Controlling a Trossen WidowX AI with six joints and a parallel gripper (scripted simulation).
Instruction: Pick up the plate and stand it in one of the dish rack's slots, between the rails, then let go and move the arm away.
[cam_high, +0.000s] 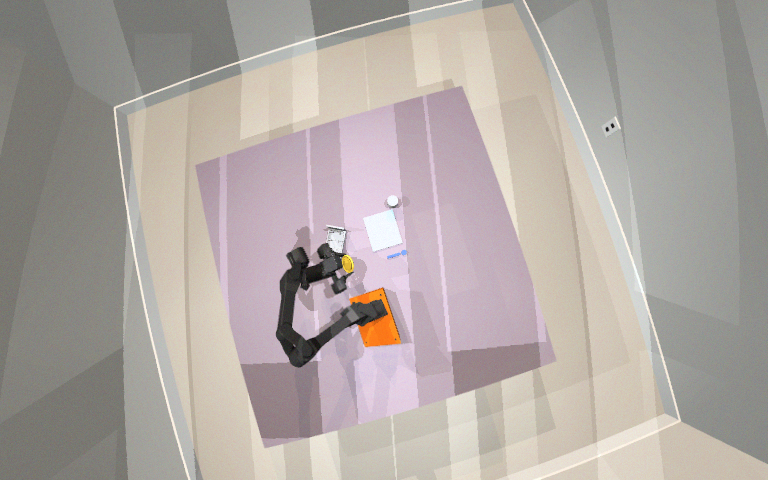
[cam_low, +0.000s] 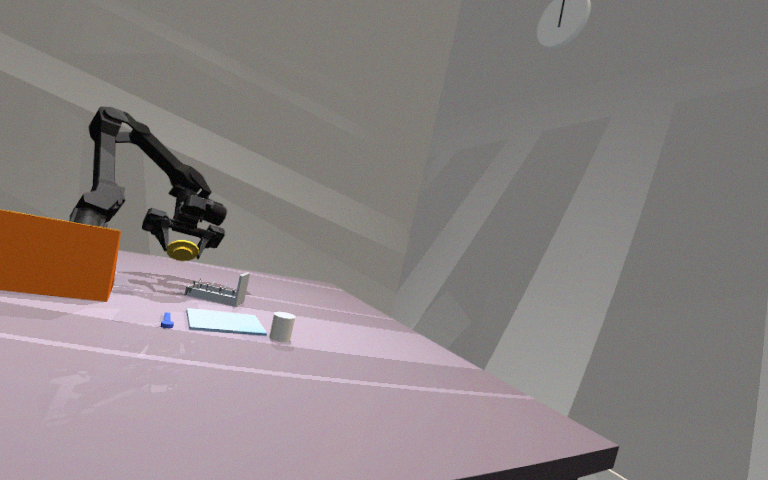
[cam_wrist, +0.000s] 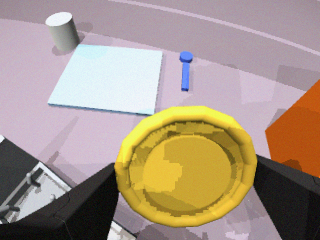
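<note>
My gripper tip is now 11 cm short of the grey dish rack, 8 cm above it and 3 cm to the right of it. Also, from my gripper tip: blue peg 19 cm to the right, 10 cm below, 4 cm behind; yellow plate 1 cm to the left, 1 cm above; light blue flat sheet 17 cm to the right, 10 cm below, 8 cm ahead.
</note>
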